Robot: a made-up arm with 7 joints. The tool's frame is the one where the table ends. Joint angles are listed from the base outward.
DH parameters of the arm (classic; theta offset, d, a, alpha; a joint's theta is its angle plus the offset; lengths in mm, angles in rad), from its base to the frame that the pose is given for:
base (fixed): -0.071 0 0 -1.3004
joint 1: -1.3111 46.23 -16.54 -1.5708
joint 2: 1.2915 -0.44 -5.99 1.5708
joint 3: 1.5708 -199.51 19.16 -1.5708
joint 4: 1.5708 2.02 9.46 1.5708
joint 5: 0 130.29 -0.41 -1.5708
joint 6: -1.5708 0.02 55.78 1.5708
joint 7: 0 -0.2 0 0
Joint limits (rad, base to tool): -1.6..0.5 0..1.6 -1.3..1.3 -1.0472..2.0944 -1.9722..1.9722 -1.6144..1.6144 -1.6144..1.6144
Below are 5 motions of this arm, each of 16 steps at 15 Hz.
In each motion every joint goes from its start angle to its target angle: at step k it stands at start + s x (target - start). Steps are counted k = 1, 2, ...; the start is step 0. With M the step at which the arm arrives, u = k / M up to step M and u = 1 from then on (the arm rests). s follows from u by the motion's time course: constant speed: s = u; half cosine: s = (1 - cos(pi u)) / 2; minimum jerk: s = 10 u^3 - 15 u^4 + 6 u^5.
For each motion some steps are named. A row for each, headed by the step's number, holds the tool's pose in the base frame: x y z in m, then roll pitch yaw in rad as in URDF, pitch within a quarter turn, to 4 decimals.
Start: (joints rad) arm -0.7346 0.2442 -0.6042 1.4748 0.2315 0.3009 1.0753
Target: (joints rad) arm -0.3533 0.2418 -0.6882 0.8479 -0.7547 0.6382 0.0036
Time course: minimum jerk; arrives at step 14
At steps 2, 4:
2: 0.2013 0.1141 -0.3297 1.6189 -0.0004 0.6814
4: 0.1917 0.1079 -0.3363 1.5695 0.1856 0.7705

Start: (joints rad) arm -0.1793 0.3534 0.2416 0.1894 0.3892 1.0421 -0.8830
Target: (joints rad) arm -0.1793 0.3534 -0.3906 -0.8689 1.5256 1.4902 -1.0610
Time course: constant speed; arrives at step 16
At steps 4, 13, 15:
4: 0.1633 0.1722 -0.2208 0.5403 1.2987 0.1974
13: 0.1475 0.1055 -0.1316 0.9365 0.7486 0.3989
15: 0.1330 0.0959 -0.1143 0.8793 0.6198 0.3576

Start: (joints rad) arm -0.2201 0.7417 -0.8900 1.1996 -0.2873 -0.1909 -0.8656
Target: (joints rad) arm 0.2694 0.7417 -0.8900 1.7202 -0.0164 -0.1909 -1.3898
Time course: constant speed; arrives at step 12
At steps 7, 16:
7: -0.0750 0.2958 -0.2892 -2.1710 0.5940 -2.7635
16: -0.1593 0.3133 -0.2314 -2.4353 0.1387 -2.7195

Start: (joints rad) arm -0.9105 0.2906 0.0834 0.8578 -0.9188 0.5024 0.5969
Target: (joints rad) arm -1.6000 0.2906 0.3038 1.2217 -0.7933 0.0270 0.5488
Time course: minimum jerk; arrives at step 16
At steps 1, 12, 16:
1: 0.3237 0.0816 -0.2008 -0.3644 0.9015 0.3457
12: 0.4021 0.0582 -0.0231 -0.7364 0.3434 0.3674
16: 0.4043 0.0541 -0.0009 -0.7802 0.2859 0.3736

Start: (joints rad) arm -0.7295 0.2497 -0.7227 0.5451 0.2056 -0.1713 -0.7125
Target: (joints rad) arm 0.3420 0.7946 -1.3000 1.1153 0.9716 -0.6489 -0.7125
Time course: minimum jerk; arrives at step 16
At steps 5, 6, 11, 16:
5: 0.1994 0.0124 -0.2918 0.2705 0.8455 -1.5985
6: 0.1608 0.0373 -0.3186 0.0871 0.9540 -1.8088
11: -0.1143 0.1815 -0.3226 -1.0054 0.4889 3.0600
16: -0.1939 0.2233 -0.2629 -0.9872 0.1140 2.8873

